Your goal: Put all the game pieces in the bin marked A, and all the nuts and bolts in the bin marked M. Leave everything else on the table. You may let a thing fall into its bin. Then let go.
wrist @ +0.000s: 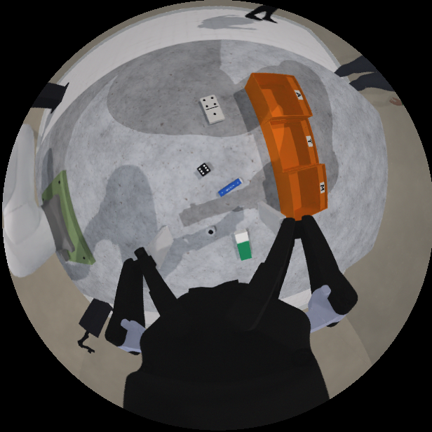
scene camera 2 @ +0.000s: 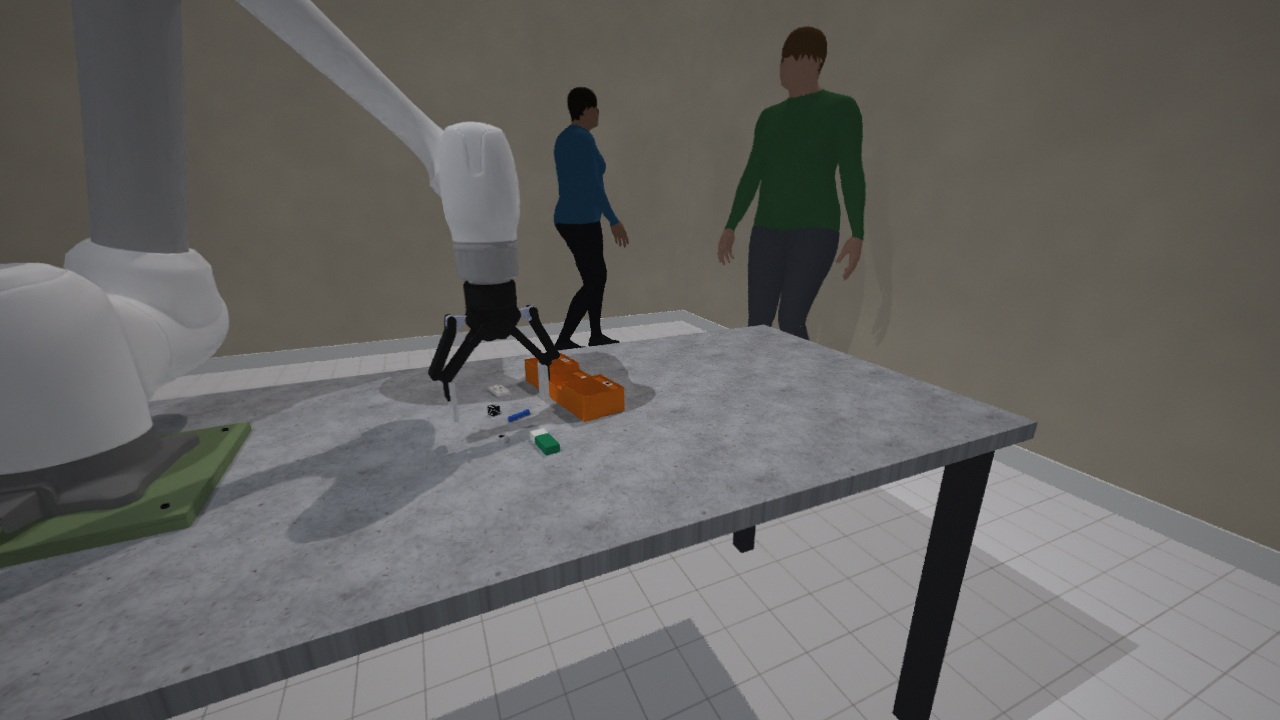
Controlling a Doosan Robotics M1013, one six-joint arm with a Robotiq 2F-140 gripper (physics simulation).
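Places are measured from the arm's base along level axes (x ahead, y left, z up), in centimetres.
Pixels of known places: gripper, fingertip midpoint: (scene camera 2: 501, 408); arm's base, link origin: (scene camera 2: 83, 482).
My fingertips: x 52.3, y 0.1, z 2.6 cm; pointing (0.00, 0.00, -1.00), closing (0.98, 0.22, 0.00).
For each thing: its top centre in the pictures, then the offset to it from my fingertips.
- white domino, top centre: (scene camera 2: 498, 388) dx +0.5, dy +18.2, dz -3.4 cm
- black die, top centre: (scene camera 2: 493, 406) dx -1.1, dy +7.7, dz -2.5 cm
- small metal nut, top centre: (scene camera 2: 501, 436) dx -0.6, dy -3.2, dz -3.3 cm
- blue bar-shaped item, top centre: (scene camera 2: 519, 412) dx +3.1, dy +4.7, dz -3.1 cm
- white eraser-like block, top centre: (scene camera 2: 544, 437) dx +5.7, dy -6.8, dz -2.9 cm
A white domino (scene camera 2: 498, 391) (wrist: 212, 109) lies flat near bin A. A black die (scene camera 2: 493, 410) (wrist: 203, 169) with white pips lies nearer the middle of the table. A small metal nut (scene camera 2: 503, 437) (wrist: 210, 231) lies on the table; in the wrist view it appears between the fingertips. Orange bin A (wrist: 303, 104) is at the far end of the joined bin row, and bin M (scene camera 2: 604, 404) (wrist: 324, 199) is at the near end. No pieces show inside them in the wrist view. My gripper (scene camera 2: 498, 405) (wrist: 213, 222) is open and empty, pointing down above the table.
Orange bin T (wrist: 313, 152) sits between bins A and M. A blue bar-shaped item (scene camera 2: 519, 415) (wrist: 230, 187) lies between the die and bin M. A green and white eraser-like block (scene camera 2: 546, 443) (wrist: 243, 245) lies beside the nut, toward bin M. Two people stand beyond the table.
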